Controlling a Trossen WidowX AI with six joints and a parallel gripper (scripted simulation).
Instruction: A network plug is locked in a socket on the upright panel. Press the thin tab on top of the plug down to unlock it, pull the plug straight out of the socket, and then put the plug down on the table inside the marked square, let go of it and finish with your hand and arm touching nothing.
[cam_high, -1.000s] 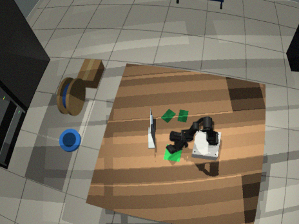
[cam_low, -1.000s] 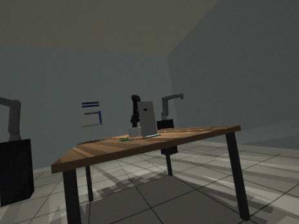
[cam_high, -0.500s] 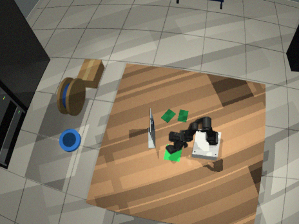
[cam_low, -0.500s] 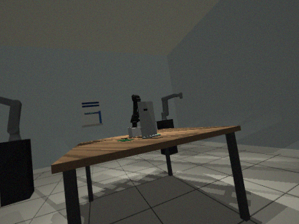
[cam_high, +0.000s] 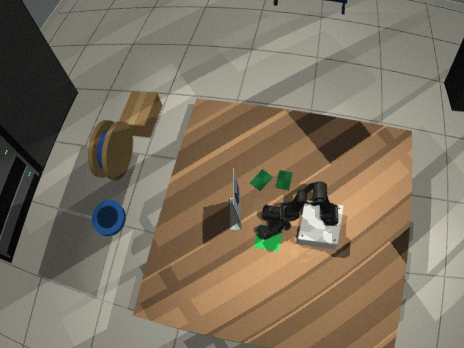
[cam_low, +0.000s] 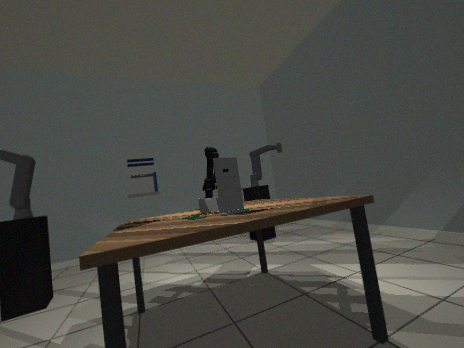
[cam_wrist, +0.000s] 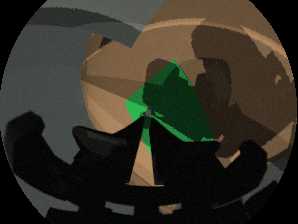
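The plug lies right at my gripper tip. The rest, counted from my gripper tip: grey upright panel 140 mm ahead, 130 mm to the right, 130 mm above; green marked square 10 mm behind, 10 mm to the right, 20 mm below.
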